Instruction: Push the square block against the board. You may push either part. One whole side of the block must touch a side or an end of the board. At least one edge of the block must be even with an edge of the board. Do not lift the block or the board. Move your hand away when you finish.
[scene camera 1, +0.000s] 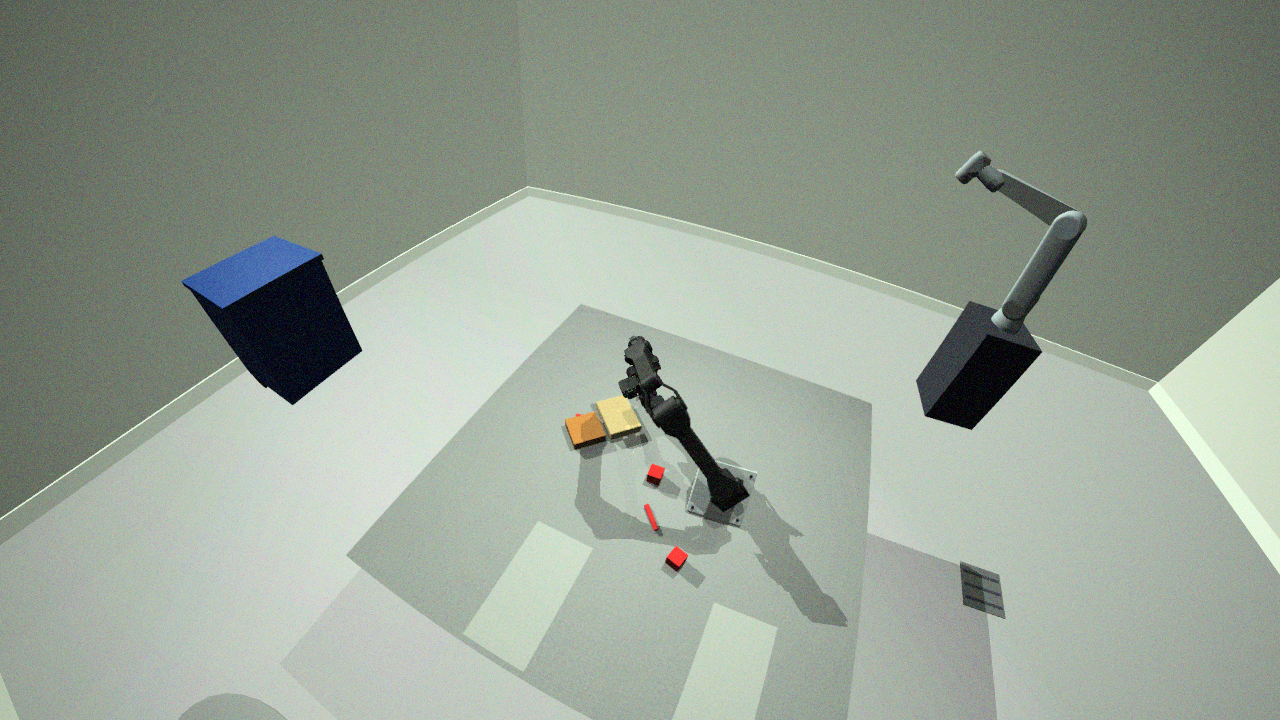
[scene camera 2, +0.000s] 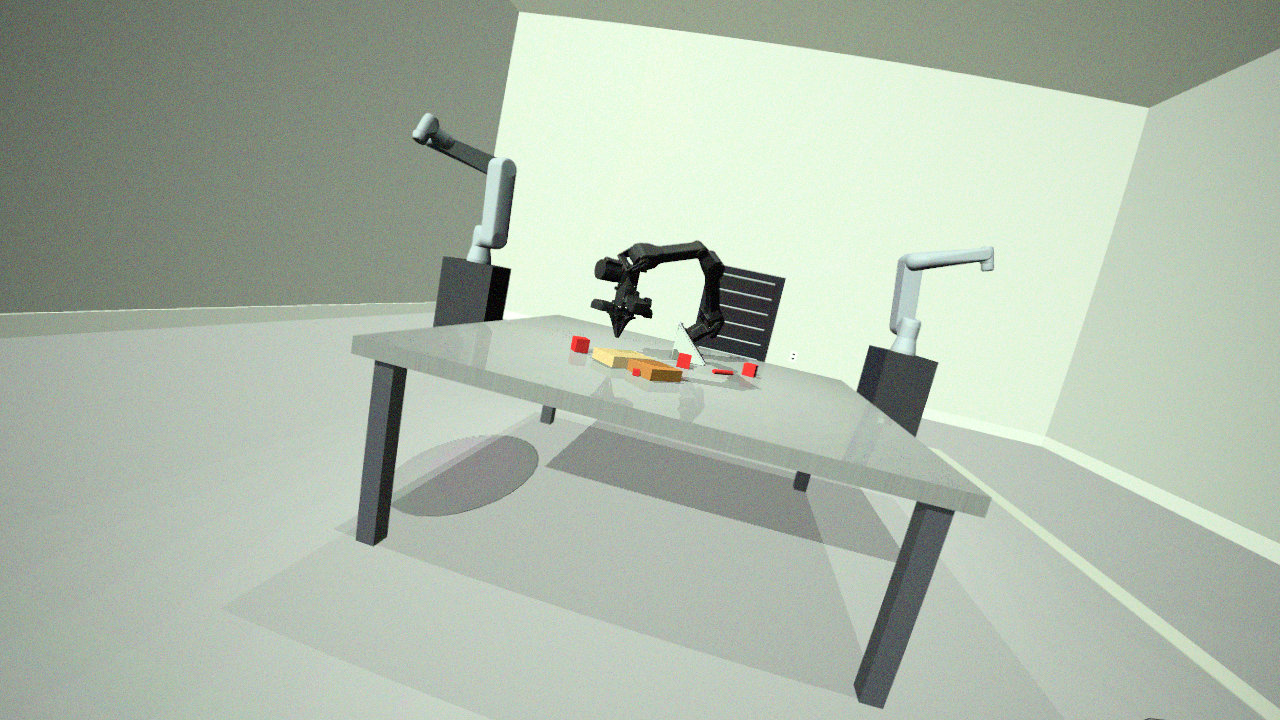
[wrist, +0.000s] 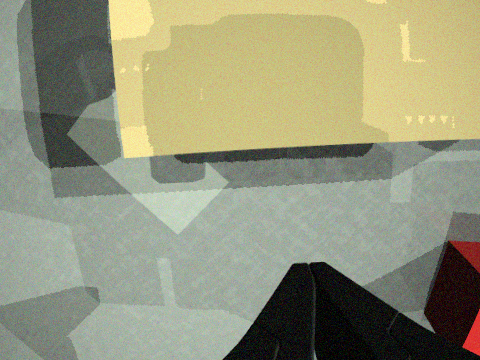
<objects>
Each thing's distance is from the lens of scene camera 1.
gripper (scene camera 1: 643, 405): 134 cm
tan flat piece (scene camera 1: 617, 415): 135 cm
</objects>
